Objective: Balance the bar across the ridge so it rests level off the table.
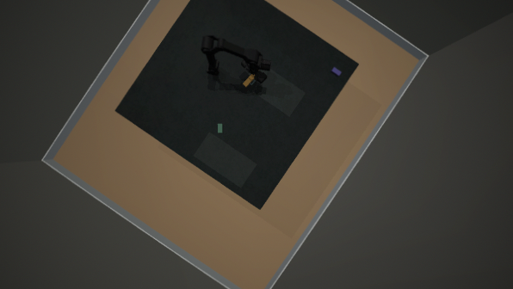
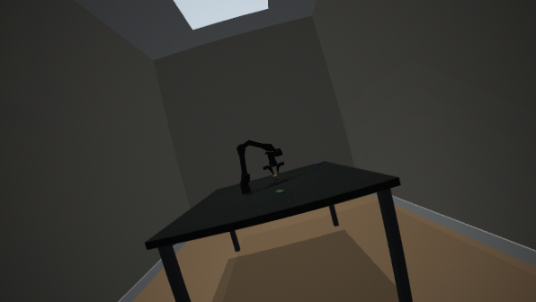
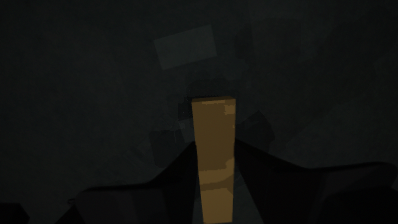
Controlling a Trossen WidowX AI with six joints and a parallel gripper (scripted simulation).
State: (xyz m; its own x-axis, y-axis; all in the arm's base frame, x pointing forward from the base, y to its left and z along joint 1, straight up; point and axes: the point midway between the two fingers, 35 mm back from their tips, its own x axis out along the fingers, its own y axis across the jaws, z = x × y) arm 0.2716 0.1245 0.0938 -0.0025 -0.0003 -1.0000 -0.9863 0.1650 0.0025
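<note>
The orange bar lies 30 mm to the right of my gripper tip. Also, from my gripper tip: green block (440 mm to the right, 50 mm below); purple block (470 mm ahead, 380 mm to the left, 50 mm below).
</note>
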